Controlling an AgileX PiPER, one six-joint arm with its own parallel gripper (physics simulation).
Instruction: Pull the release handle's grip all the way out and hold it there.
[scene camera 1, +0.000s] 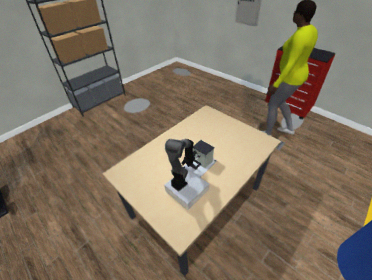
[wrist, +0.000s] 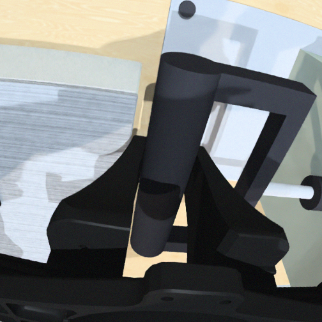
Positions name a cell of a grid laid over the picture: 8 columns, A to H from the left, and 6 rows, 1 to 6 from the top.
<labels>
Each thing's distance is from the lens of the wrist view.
my gripper (wrist: E3): 14 cm
pale mounting plate (wrist: G1): 22 cm
</labels>
